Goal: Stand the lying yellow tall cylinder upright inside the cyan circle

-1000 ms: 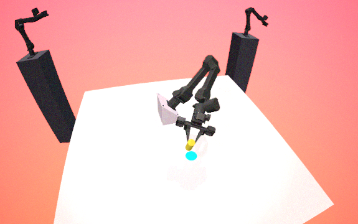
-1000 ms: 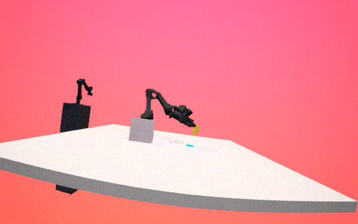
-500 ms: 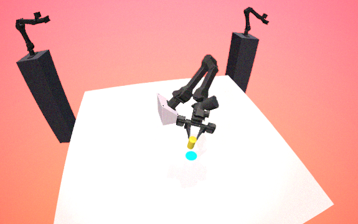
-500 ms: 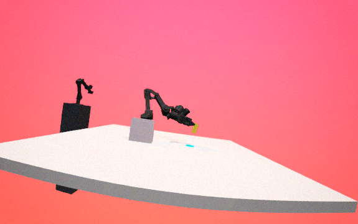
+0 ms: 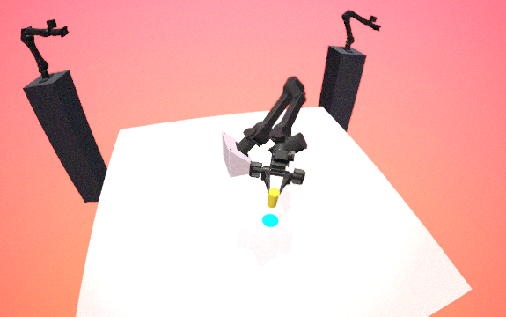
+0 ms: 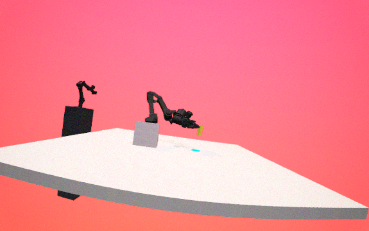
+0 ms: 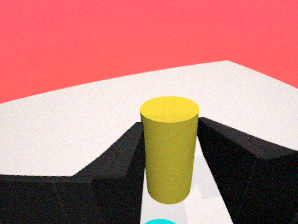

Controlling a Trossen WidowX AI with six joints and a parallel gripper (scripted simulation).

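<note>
The cyan circle is 10 mm behind my gripper tip and 160 mm below it. Also, from my gripper tip: yellow cylinder (20 mm below).
</note>
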